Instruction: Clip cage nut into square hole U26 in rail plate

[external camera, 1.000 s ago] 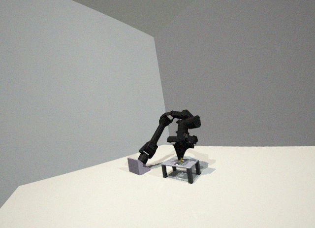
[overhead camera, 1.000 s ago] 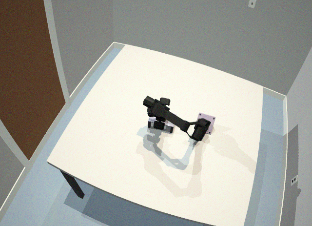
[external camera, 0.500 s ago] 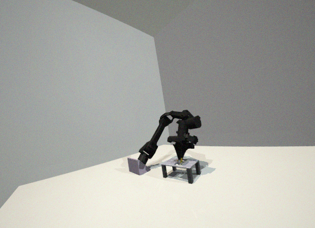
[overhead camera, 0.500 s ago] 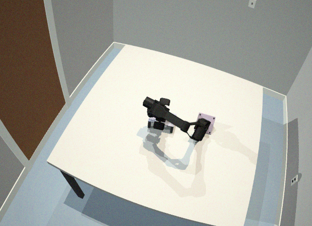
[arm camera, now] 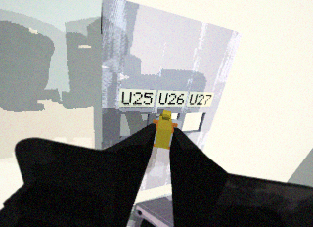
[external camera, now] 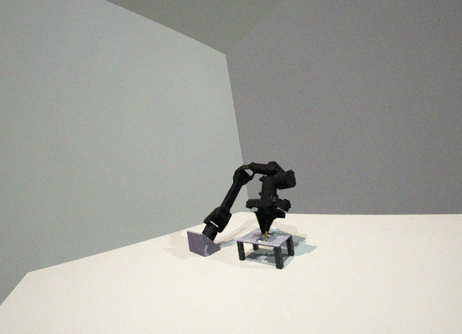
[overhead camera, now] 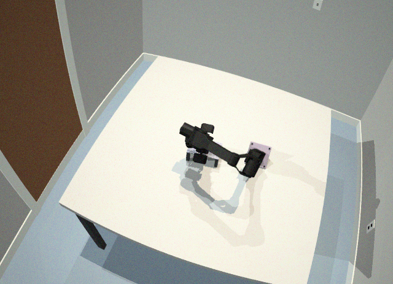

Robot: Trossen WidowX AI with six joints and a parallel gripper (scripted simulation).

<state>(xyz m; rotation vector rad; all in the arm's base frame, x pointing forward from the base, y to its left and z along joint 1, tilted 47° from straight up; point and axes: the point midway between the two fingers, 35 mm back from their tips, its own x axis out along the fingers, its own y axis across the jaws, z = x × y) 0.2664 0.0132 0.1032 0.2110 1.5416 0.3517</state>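
The yellow cage nut lies 1 cm below my gripper tip.
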